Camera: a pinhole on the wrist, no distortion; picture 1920 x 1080 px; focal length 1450.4 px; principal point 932.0 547.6 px. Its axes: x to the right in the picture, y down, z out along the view. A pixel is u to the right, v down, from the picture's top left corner.
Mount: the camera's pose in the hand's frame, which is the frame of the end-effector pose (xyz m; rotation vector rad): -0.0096 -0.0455 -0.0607 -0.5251 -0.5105 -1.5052
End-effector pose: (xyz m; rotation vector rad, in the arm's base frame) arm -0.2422 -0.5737 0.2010 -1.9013 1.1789 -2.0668
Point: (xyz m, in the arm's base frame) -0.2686 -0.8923 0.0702
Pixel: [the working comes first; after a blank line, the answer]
In the camera's frame: -0.1594 0.0819 0.3728

311.9 866.4
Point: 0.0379 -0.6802 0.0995
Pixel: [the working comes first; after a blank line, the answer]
In the camera's frame: 0.1749 -0.0787 0.3256

1711.3 197.0
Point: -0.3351 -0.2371 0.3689
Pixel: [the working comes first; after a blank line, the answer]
In the camera's frame: 0.0787 -0.0167 -0.3029

behind the camera
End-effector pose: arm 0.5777 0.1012 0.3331 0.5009 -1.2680 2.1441
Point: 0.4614 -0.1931 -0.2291
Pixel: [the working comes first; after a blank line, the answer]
In the camera's frame: -0.4444 -0.3202 0.4061

outside the picture
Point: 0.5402 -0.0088 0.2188
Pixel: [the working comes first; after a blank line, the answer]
In the camera's frame: -0.0841 -0.0628 0.1946

305.1 79.3
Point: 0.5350 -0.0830 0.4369
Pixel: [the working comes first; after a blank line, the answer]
In the camera's frame: 0.1088 0.0452 0.2595

1540.4 800.1
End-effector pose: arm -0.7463 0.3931 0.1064 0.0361 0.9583 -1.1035
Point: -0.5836 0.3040 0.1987
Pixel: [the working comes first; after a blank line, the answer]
In the camera's frame: 0.0922 0.0287 0.2611

1444.3 707.1
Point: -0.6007 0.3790 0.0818
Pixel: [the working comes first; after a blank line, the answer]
In the camera's frame: -0.0372 0.0509 0.2129

678.3 894.2
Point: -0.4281 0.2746 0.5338
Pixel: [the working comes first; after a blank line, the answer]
In the camera's frame: 0.3149 -0.1596 0.4898

1864.5 74.9
